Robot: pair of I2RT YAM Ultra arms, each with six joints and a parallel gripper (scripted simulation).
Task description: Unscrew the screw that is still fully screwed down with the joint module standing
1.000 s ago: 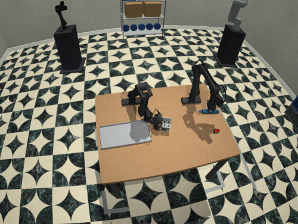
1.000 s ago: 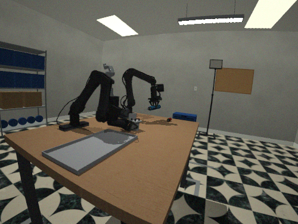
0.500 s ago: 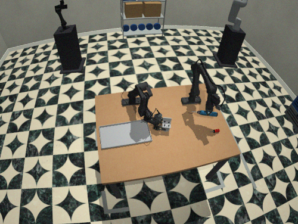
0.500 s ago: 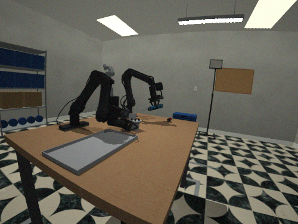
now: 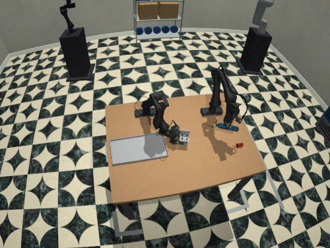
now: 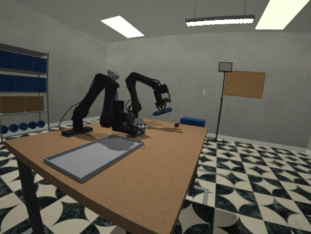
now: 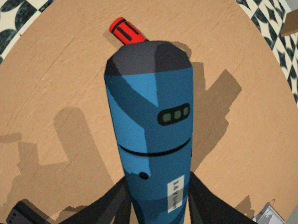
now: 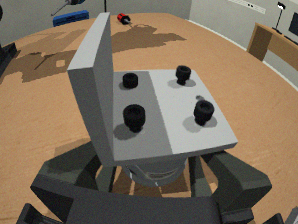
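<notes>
The screw is 1 cm behind my right hand, 2 cm to the left of it and 4 cm above it. Also, from my right hand: red-handled screwdriver (6 cm ahead, 45 cm to the left, 1 cm below); grey l-shaped bracket (5 cm above); grey tray (4 cm ahead, 35 cm to the right, 2 cm below).
</notes>
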